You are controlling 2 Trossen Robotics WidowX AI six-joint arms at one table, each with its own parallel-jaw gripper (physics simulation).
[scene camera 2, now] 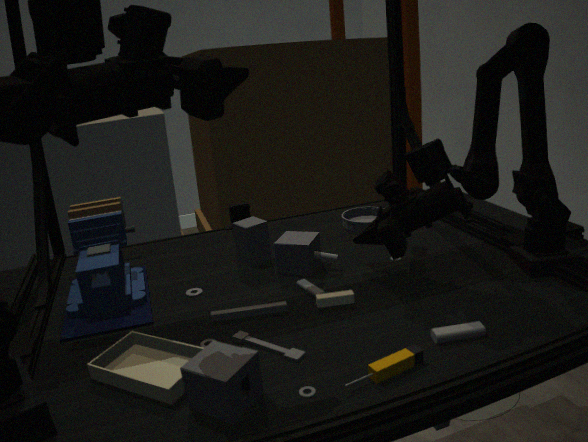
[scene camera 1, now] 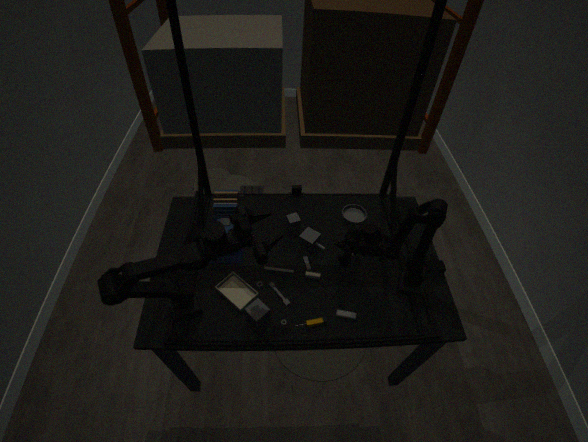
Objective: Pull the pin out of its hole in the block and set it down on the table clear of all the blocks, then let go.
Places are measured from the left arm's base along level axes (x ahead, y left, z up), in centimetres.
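Pixels of known places: left gripper, fingertip midpoint: (scene camera 2: 353, 240) (scene camera 1: 334, 243); right gripper, fingertip midpoint: (scene camera 2: 226, 67) (scene camera 1: 277, 224); left arm's base, link origin: (scene camera 2: 545, 251) (scene camera 1: 412, 282); right arm's base, link origin: (scene camera 1: 183, 301).
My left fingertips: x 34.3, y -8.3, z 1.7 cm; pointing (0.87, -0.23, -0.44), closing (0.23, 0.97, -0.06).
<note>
Ahead of a thing's pixels: the offset from my left fingertips to its top centre.
A grey block @(dx +10.5, dy +0.2, dz +1.6 cm) (scene camera 1: 310, 235) (scene camera 2: 297, 254) stands behind the table's middle. A light pin @(dx +6.2, dy +1.7, dz -0.8 cm) (scene camera 1: 320, 246) (scene camera 2: 326, 255) sticks out of its side toward the right of the picture, with its inner end hidden in the block. My left gripper (scene camera 1: 340, 244) (scene camera 2: 356, 240) is shut and empty. It is to the right of the pin's outer end in both views, apart from it. My right gripper (scene camera 1: 276, 226) is open and empty, raised above the table at the left of the picture. Its fingers are very dark in scene camera 2.
A taller block @(dx +19.5, dy -5.2, dz +3.6 cm) (scene camera 1: 293, 217) (scene camera 2: 251, 242) stands behind left of the pin's block. Another block @(dx +19.7, dy +38.6, dz +1.6 cm) (scene camera 1: 257, 309) (scene camera 2: 220, 367) stands by a cream tray @(dx +30.9, dy +31.9, dz -2.1 cm) (scene camera 1: 223, 295) (scene camera 2: 132, 389). A yellow screwdriver @(dx +0.4, dy +35.6, dz -2.6 cm) (scene camera 1: 315, 321) (scene camera 2: 392, 365), a grey cylinder @(dx -11.3, dy +28.5, dz -3.0 cm) (scene camera 1: 346, 314) (scene camera 2: 458, 332) and a round dish @(dx -5.4, dy -21.8, dz -2.1 cm) (scene camera 1: 354, 214) lie about.
</note>
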